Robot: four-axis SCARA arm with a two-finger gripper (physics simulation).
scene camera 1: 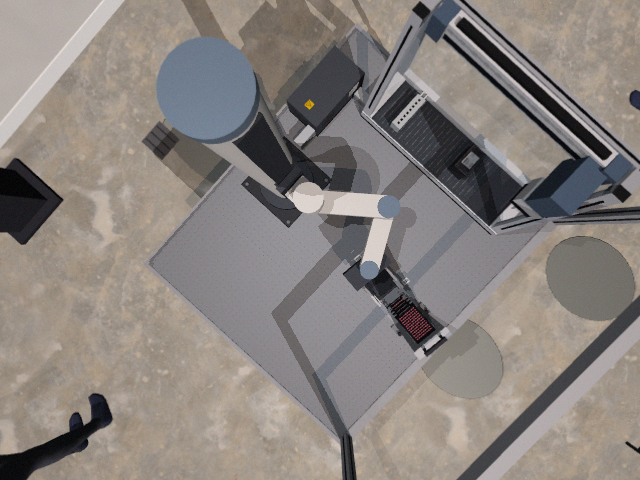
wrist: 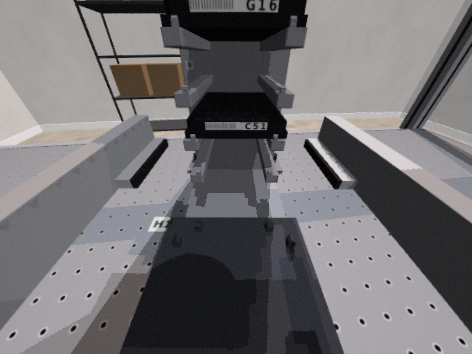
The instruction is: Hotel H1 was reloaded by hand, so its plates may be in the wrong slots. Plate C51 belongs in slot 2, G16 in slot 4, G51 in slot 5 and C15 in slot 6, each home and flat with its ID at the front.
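Frame: origin at the arm's base, x ahead, y left, z up, level; metres.
Where they show: gripper, fingertip midpoint: point(scene camera 1: 391, 296) point(wrist: 236, 130).
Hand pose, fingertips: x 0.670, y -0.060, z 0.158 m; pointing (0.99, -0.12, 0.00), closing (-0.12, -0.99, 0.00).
Note:
Each offset is from my fingertips to the centre of the thing. "spot": to the spot under its first point.
Plate C51 @[dx +0.090, dy -0.011, dz -0.010 m] point(wrist: 236, 126) is black and sits level on rails in hotel H1 @[dx +0.119, dy -0.021, dz +0.028 m] point(wrist: 240, 65), one level above the lowest rails, its ID facing the front. Plate G16 @[dx +0.090, dy -0.010, dz +0.061 m] point(wrist: 234, 15) is two levels higher, past an empty pair of rails, its ID also at the front and partly cut off by the top of the view. My gripper point(wrist: 236, 130) point(scene camera 1: 393, 292) is open and empty, backed off in front of C51, with a gap between fingertips and plate. A plate with red contents @[dx +0.090, dy -0.010, dz +0.132 m] point(scene camera 1: 413, 320) shows on top of the hotel; its ID is not readable. G51 and C15 cannot be made out.
A bare dark stand point(wrist: 220, 295) lies below and between the fingers. An H1 label @[spot: dx +0.046, dy +0.098, dz -0.145 m] point(wrist: 160, 224) is by its far left corner. A dark box with a yellow sign @[spot: dx -0.788, dy +0.457, dz -0.031 m] point(scene camera 1: 325, 87) and a large framed machine point(scene camera 1: 532, 87) stand at the table's far side.

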